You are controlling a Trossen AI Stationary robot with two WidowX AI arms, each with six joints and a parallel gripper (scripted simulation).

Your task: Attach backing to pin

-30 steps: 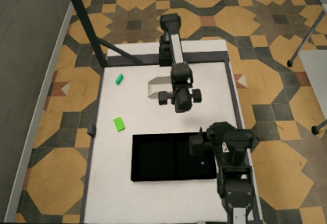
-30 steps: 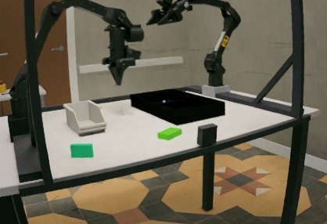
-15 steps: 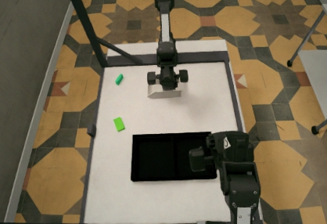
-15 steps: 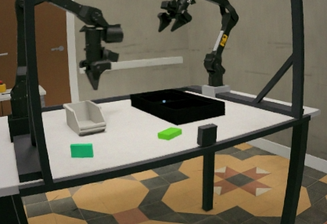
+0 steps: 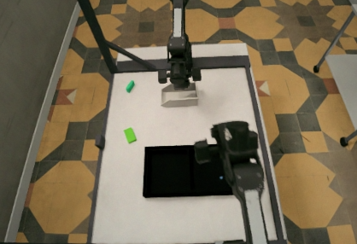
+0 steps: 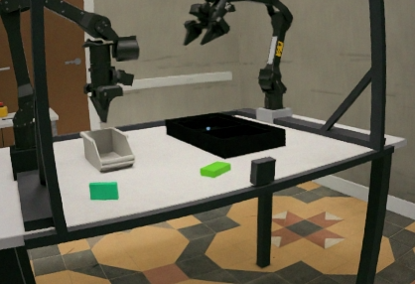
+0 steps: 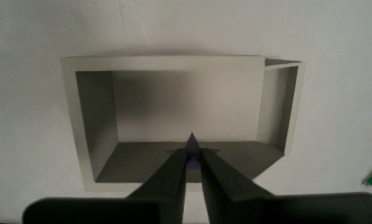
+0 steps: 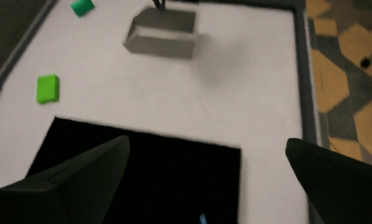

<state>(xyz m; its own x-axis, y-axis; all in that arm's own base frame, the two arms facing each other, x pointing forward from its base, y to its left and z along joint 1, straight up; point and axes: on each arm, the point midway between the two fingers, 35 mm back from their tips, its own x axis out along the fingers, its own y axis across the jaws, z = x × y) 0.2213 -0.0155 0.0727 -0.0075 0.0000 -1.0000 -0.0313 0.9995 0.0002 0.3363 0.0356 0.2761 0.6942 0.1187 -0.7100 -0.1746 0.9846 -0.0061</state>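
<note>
My left gripper is now 3 cm above the white star-shaped pin. The rest, counted from my left hand: grey bin (1 cm behind, 11 cm below); black tray (3 cm behind, 37 cm to the right, 13 cm below).
</note>
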